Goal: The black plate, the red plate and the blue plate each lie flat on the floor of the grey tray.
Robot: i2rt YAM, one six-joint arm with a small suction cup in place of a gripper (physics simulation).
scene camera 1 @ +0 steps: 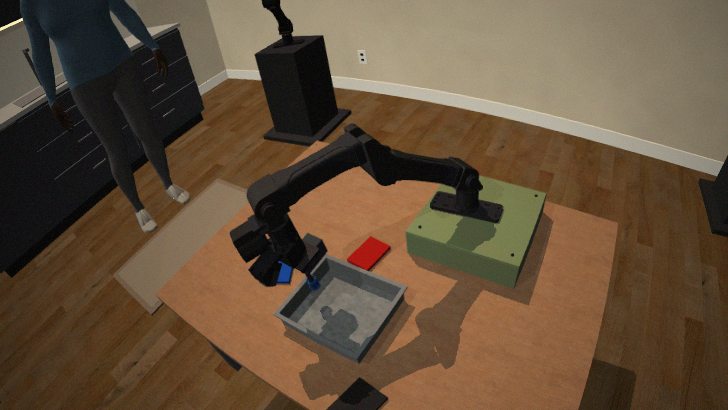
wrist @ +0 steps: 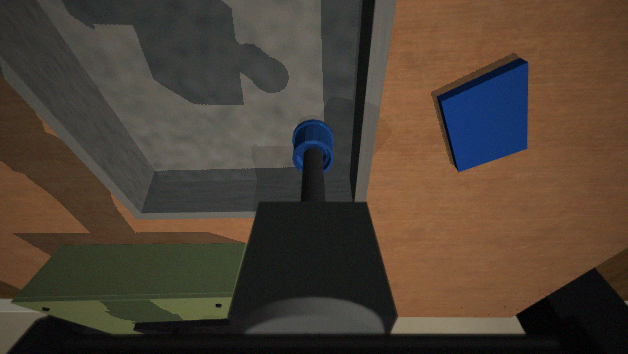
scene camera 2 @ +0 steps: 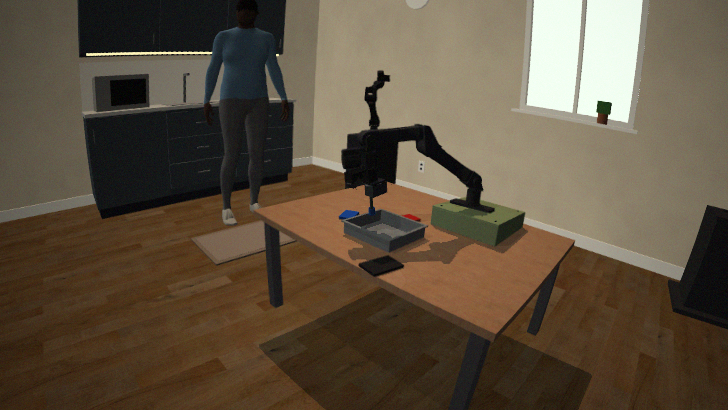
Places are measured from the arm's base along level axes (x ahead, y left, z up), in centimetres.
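Pixels of known places: hand, tool point: (scene camera 1: pixel 314 285) (wrist: pixel 313 139) (scene camera 2: pixel 372 214); arm's base, link origin: (scene camera 1: pixel 466 208) (wrist: pixel 196 325) (scene camera 2: pixel 472 206).
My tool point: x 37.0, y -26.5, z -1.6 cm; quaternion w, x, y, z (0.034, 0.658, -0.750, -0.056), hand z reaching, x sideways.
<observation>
Ahead of a thing's pixels: the offset from my tool point to its top centre. Level surfaces: height alone.
The grey tray @[dx +1.3, dy +7.5, dz -1.2 cm] (scene camera 1: pixel 368 279) (scene camera 2: pixel 366 236) (wrist: pixel 381 100) stands on the table, with shadows on its bare floor. The black plate @[dx +22.7, dy +22.7, dz -5.2 cm] (scene camera 1: pixel 359 395) (scene camera 2: pixel 381 265) lies flat on the table near the front edge, outside the tray; scene camera 1 cuts it off. The red plate @[dx -18.4, dy +4.7, dz -5.1 cm] (scene camera 1: pixel 369 253) (scene camera 2: pixel 411 217) lies flat behind the tray, towards the green block. The blue plate @[dx -4.0, dy -15.4, dz -5.1 cm] (scene camera 1: pixel 284 273) (scene camera 2: pixel 348 214) (wrist: pixel 487 117) lies flat beside the tray, partly hidden by the arm in scene camera 1. My gripper, a blue suction cup (scene camera 1: pixel 313 283) (scene camera 2: pixel 371 210) (wrist: pixel 313 145), is open and bears no plate. It hangs over the tray's back left corner.
The arm's base stands on a green block (scene camera 1: pixel 461 257) (scene camera 2: pixel 463 224) (wrist: pixel 140 270) on the wooden table @[dz -6.2 cm] (scene camera 1: pixel 575 254) (scene camera 2: pixel 509 275). A person (scene camera 1: pixel 96 56) (scene camera 2: pixel 244 66) stands beyond the table, near the kitchen counter. The tray's walls rise around its floor.
</observation>
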